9 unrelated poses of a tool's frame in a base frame.
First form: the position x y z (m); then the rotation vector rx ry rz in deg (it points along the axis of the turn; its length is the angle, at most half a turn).
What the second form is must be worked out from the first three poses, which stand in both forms.
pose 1, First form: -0.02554, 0.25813, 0.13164, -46.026, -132.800, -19.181
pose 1, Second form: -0.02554, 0.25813, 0.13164, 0.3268, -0.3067, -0.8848, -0.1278
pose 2, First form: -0.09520, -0.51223, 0.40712, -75.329, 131.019, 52.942
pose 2, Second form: -0.09520, -0.51223, 0.40712, 0.1725, -0.4634, 0.8059, 0.3257
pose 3, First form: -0.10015, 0.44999, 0.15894, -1.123, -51.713, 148.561
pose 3, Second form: -0.10015, 0.44999, 0.15894, 0.1967, -0.0070, -0.3223, 0.9259
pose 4, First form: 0.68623, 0.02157, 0.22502, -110.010, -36.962, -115.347
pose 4, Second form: 0.68623, 0.02157, 0.22502, 0.1424, -0.6655, -0.2236, -0.6978
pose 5, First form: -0.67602, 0.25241, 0.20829, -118.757, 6.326, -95.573
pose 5, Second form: -0.67602, 0.25241, 0.20829, 0.2371, -0.7562, 0.0403, -0.6086
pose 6, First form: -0.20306, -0.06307, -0.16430, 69.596, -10.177, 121.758
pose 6, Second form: -0.20306, -0.06307, -0.16430, 0.3370, 0.4660, -0.0681, 0.8153
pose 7, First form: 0.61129, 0.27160, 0.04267, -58.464, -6.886, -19.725
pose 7, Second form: 0.61129, 0.27160, 0.04267, 0.8568, -0.4856, -0.0572, -0.1638
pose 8, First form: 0.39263, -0.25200, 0.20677, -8.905, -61.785, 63.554
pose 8, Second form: 0.39263, -0.25200, 0.20677, 0.7127, -0.0701, -0.4865, 0.5004
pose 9, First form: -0.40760, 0.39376, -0.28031, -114.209, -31.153, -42.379
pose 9, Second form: -0.40760, 0.39376, -0.28031, 0.4560, -0.8084, -0.2205, -0.3000
